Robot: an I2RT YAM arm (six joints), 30 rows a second.
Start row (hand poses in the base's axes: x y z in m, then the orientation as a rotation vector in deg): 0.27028 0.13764 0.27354 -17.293 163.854 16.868
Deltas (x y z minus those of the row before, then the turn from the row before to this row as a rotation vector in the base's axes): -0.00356 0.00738 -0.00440 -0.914 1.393 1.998; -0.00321 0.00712 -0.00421 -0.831 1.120 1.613; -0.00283 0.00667 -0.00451 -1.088 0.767 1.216; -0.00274 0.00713 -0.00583 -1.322 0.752 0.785; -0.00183 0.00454 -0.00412 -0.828 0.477 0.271; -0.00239 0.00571 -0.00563 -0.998 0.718 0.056; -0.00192 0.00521 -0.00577 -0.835 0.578 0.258; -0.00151 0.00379 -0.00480 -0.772 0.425 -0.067; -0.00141 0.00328 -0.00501 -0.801 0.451 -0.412; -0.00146 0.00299 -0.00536 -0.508 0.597 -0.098; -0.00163 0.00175 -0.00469 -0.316 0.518 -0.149; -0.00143 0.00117 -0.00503 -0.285 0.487 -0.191; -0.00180 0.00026 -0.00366 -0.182 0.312 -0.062; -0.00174 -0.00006 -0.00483 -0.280 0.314 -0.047; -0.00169 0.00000 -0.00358 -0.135 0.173 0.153; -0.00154 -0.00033 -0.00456 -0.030 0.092 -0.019; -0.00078 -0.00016 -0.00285 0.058 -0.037 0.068
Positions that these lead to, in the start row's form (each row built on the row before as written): 0.26672 0.14502 0.26914 -20.275 165.273 16.266; 0.26351 0.15214 0.26493 -22.729 166.399 15.632; 0.26068 0.15881 0.26042 -24.673 167.260 14.454; 0.25794 0.16594 0.25459 -26.031 168.201 12.855; 0.25611 0.17048 0.25047 -26.559 168.821 11.818; 0.25372 0.17619 0.24484 -26.800 169.745 10.567; 0.25180 0.18140 0.23907 -27.316 170.450 9.527; 0.25029 0.18519 0.23427 -27.330 171.047 8.497; 0.24888 0.18847 0.22926 -26.828 171.736 7.394; 0.24742 0.19146 0.22390 -26.777 172.441 6.788; 0.24579 0.19321 0.21921 -26.623 173.039 6.442; 0.24436 0.19438 0.21418 -26.398 173.608 6.129; 0.24256 0.19464 0.21052 -26.345 173.960 5.932; 0.24082 0.19458 0.20569 -26.322 174.330 5.587; 0.23913 0.19458 0.20211 -26.581 174.494 5.435; 0.23759 0.19425 0.19755 -26.563 174.593 5.413; 0.23681 0.19409 0.19470 -26.660 174.532 5.495
